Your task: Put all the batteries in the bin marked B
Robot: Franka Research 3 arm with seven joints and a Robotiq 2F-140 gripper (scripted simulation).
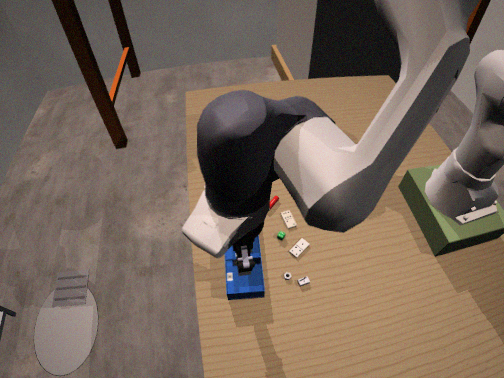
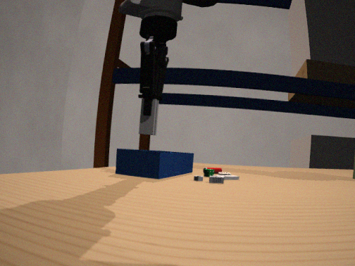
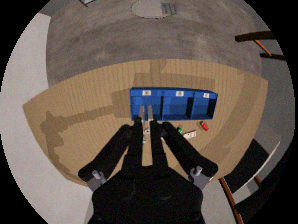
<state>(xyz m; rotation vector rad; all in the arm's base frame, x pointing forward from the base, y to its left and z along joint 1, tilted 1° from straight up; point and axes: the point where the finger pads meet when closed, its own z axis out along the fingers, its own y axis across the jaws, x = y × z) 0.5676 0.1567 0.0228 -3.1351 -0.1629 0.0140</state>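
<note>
Now: hand 8 cm past the red battery, 22 cm to the left of it and 10 cm above it. From my hand the other things lie so: blue bin (8 cm to the right, 9 cm below); grey ring (10 cm behind, 1 cm to the right, 11 cm below); green cube (10 cm behind, 12 cm to the right, 10 cm below).
</note>
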